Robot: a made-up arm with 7 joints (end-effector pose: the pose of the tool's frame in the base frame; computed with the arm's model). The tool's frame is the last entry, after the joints. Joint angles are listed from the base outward.
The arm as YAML. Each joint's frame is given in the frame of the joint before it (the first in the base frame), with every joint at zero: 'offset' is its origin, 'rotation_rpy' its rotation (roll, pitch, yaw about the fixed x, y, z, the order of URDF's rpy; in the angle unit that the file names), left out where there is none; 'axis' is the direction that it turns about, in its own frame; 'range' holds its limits. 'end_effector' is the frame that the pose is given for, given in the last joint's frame.
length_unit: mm
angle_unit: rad
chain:
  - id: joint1
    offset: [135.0, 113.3, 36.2]
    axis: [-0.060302, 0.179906, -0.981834]
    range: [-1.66, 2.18]
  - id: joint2
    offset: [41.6, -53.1, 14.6]
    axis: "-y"
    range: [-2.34, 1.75]
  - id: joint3
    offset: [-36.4, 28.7, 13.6]
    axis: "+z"
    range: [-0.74, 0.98]
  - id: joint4
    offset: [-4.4, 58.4, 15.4]
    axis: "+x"
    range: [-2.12, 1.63]
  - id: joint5
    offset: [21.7, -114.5, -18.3]
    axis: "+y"
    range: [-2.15, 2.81]
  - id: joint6
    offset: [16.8, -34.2, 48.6]
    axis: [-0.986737, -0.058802, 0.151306]
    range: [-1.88, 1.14]
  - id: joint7
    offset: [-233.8, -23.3, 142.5]
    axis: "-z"
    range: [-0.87, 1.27]
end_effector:
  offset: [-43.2, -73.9, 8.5]
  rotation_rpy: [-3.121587, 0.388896, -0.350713]
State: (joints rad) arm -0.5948 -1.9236 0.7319 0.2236 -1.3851 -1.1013 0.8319
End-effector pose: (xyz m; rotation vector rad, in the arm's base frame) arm 0.0520 -0.2244 0.1950 -0.7824 0.9357 1.9630
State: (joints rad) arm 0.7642 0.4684 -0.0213 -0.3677 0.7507 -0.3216 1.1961
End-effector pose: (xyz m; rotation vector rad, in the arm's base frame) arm -0.0044 0.2533 0.3906 -0.6396 2.8609 0.5283
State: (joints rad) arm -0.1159 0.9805 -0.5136 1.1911 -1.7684 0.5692 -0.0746
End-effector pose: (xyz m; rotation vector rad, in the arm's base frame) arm 0.3350 0.4375 -0.1103 -0.4311 1.1847 -1.3467
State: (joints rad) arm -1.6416 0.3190 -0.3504 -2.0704 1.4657 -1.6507 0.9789
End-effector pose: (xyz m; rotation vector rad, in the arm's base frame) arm -0.2735 0.2245 0.2078 -1.2701 1.5617 0.1286
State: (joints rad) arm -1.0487 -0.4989 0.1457 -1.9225 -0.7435 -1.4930 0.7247
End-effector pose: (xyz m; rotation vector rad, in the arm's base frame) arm 0.1129 -0.0353 0.4792 2.5111 0.8209 -0.3019
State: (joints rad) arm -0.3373 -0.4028 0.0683 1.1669 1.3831 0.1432 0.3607
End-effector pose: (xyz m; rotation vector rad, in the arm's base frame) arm 0.3944 -0.1257 -0.0447 -1.4104 -0.7403 2.6399
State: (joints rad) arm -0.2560 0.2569 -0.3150 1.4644 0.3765 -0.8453 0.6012
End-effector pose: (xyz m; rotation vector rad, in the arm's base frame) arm -0.0028 -0.0604 -0.2449 -0.6632 -0.2019 1.3469
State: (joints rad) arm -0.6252 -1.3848 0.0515 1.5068 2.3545 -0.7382 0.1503
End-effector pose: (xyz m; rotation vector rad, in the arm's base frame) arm 0.0680 -0.0073 -0.2768 -1.6380 0.2122 -2.4436
